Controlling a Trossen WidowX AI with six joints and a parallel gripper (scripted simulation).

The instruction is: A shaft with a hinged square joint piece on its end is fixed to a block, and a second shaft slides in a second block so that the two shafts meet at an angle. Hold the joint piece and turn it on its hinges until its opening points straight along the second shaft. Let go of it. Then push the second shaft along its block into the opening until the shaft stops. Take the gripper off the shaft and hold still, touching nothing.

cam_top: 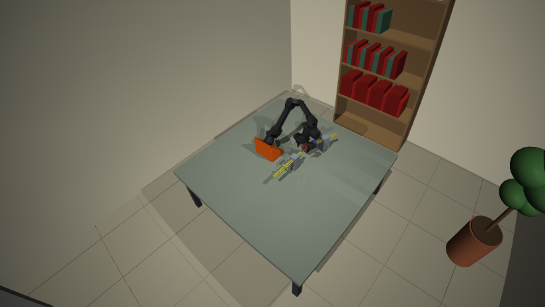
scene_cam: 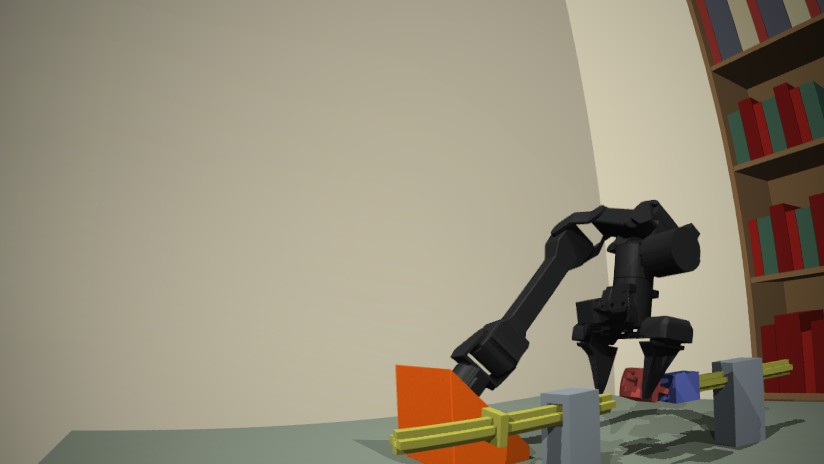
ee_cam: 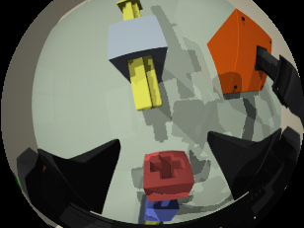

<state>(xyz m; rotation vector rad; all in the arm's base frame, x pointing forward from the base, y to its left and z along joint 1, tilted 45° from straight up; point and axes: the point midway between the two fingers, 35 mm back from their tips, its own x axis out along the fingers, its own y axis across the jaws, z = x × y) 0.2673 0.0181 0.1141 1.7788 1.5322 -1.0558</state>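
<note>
My gripper tip is now 1 cm short of the red joint piece, 4 cm to the right of it and 1 cm below it.
</note>
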